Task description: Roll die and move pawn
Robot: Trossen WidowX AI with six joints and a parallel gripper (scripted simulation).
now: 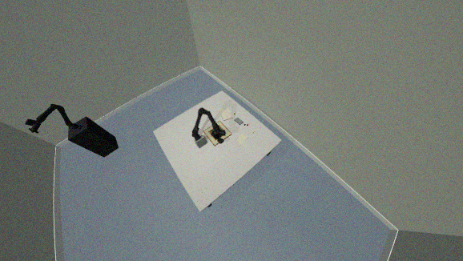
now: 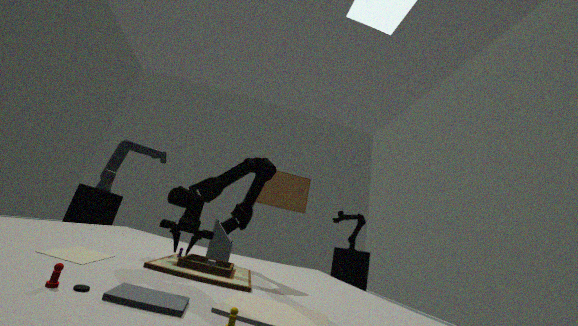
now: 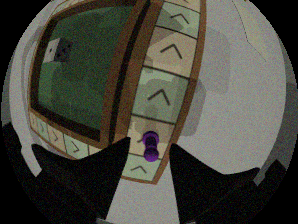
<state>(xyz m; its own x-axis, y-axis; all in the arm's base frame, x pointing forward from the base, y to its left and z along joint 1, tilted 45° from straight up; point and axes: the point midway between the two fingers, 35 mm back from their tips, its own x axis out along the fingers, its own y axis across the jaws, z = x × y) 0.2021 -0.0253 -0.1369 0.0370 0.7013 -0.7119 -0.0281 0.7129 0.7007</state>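
The purple pawn lies right at my gripper tip. Round my gripper tip: grey die: 120 mm to the left, 80 mm ahead; then green tray: 110 mm to the left, 70 mm ahead, 20 mm below; then pale card: 260 mm ahead, 180 mm to the right, 20 mm below.
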